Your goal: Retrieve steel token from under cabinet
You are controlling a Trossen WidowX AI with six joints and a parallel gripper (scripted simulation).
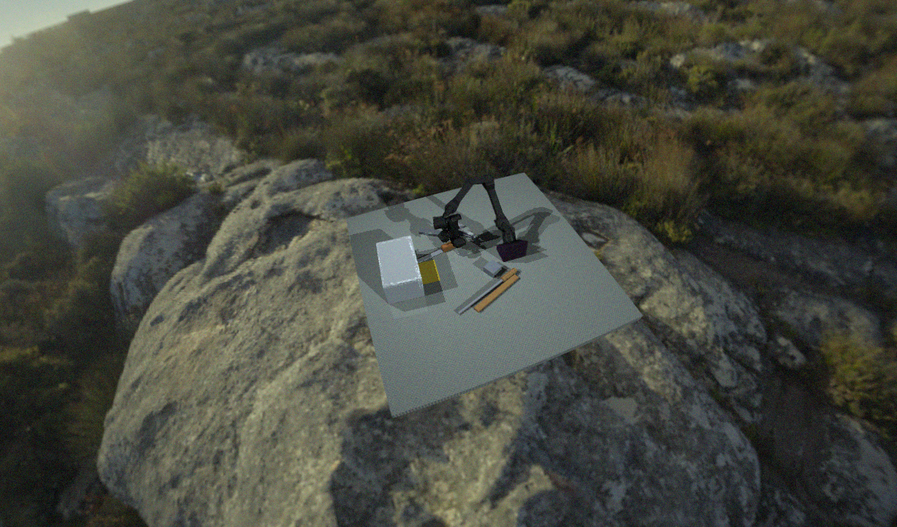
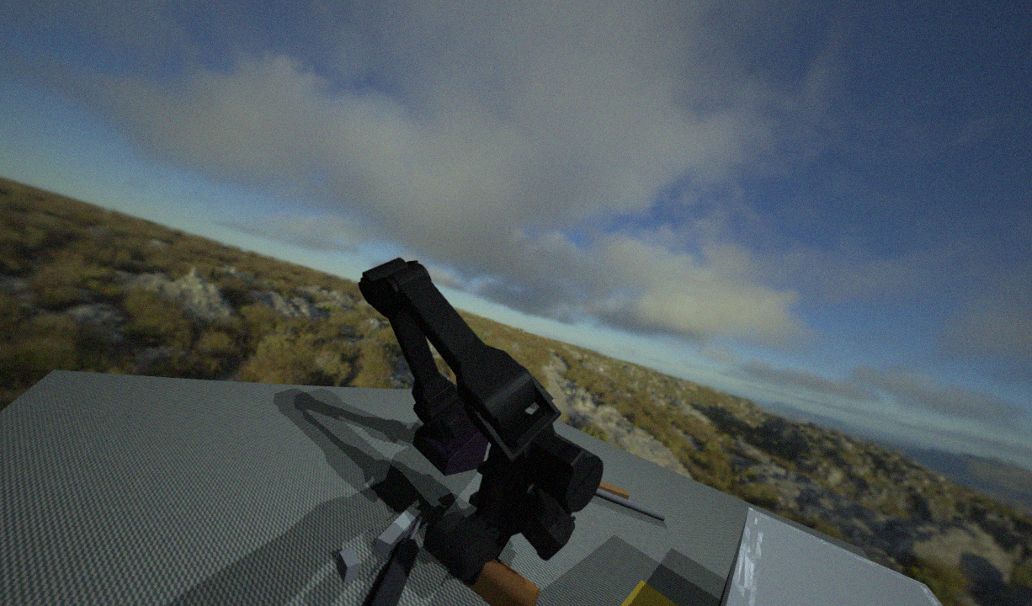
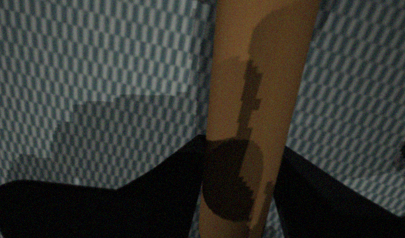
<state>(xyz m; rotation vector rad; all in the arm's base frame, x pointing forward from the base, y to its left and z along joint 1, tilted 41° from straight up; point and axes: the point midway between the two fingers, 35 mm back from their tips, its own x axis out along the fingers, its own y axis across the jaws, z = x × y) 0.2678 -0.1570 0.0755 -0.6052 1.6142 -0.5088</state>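
The grey bar lies 12 cm behind my gripper tip and 4 cm to the right of it. Round my gripper tip: grey block: 12 cm behind, 25 cm to the left, 1 cm above; small grey cube: 10 cm behind, 12 cm to the right; wooden stick: 7 cm behind, 40 cm to the left.
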